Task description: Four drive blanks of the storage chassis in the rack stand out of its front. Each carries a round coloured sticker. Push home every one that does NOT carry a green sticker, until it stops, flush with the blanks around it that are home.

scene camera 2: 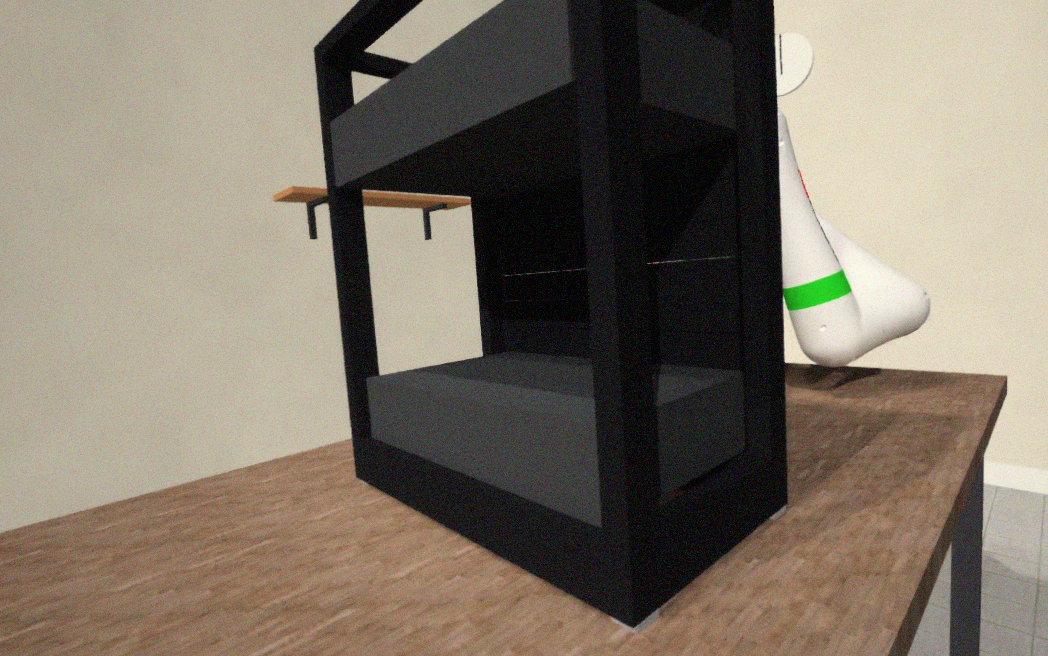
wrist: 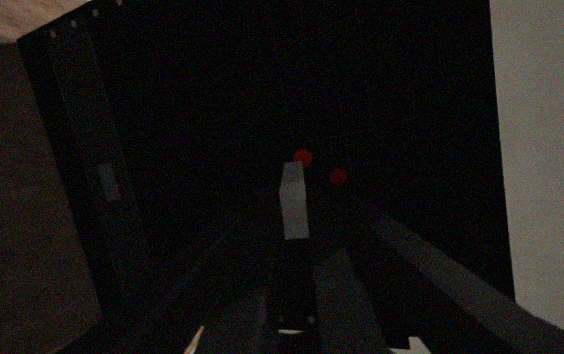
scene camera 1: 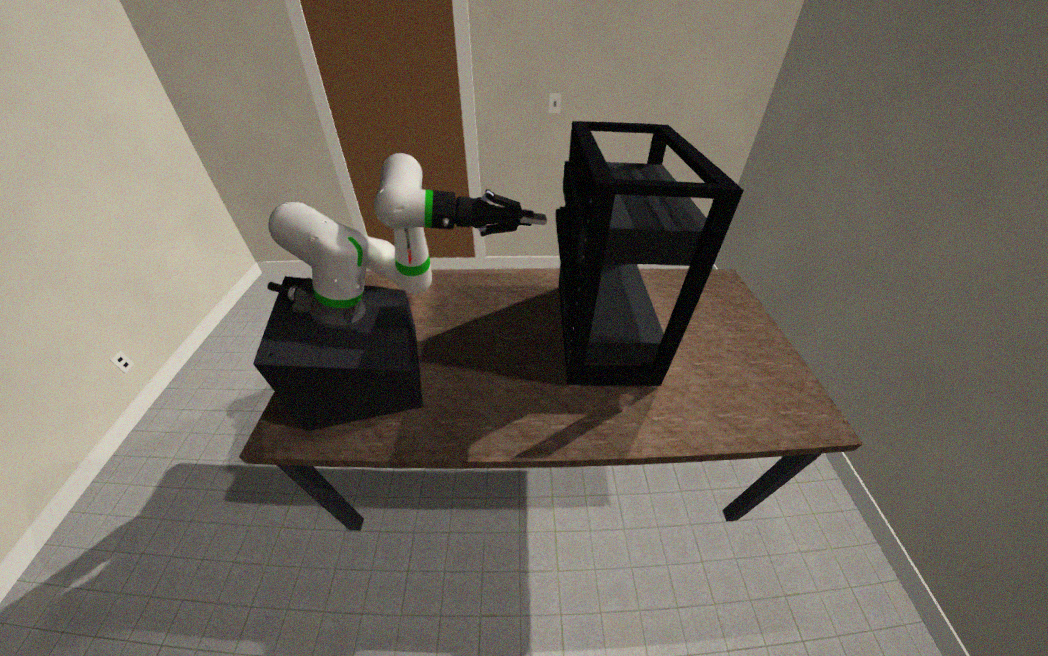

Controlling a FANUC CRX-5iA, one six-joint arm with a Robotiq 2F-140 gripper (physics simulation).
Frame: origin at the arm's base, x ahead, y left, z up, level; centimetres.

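Seen in the pictures: gripper, between the fingertips: (wrist: 294,178) (scene camera 1: 545,219); arm's base, origin of its link: (scene camera 1: 337,311).
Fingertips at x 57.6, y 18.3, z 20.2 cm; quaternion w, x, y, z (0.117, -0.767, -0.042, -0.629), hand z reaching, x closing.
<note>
Offsets run from my fingertips to a thing's top centre. Level surfaces: height alone.
My gripper (scene camera 1: 545,219) (wrist: 294,178) is shut and empty. In scene camera 1 it points at the front of the black rack (scene camera 1: 680,290) (scene camera 2: 618,309), a small gap short of it. In the wrist view a red sticker @[dx +2.9, dy +1.6, dz +1.4 cm] (wrist: 303,158) shows at the upper right edge of the fingertips, partly beside them. A second red sticker @[dx +6.5, dy -1.1, dz +4.2 cm] (wrist: 338,176) shows a little to the right and lower. Both sit on the dark chassis front, where the outlines of the blanks are too dark to make out. How far each blank stands out cannot be told. No green sticker shows in the wrist view; the fingers hide part of the front.
The rack stands on the brown table @[dz -43.8 cm] (scene camera 1: 757,386) (scene camera 2: 193,572), holding grey units (scene camera 1: 618,309) (scene camera 2: 479,433) at its bottom and upper levels. The arm's dark base block (scene camera 1: 340,386) stands at the table's left. A wooden wall shelf (scene camera 2: 417,199) shows behind the rack in scene camera 2.
</note>
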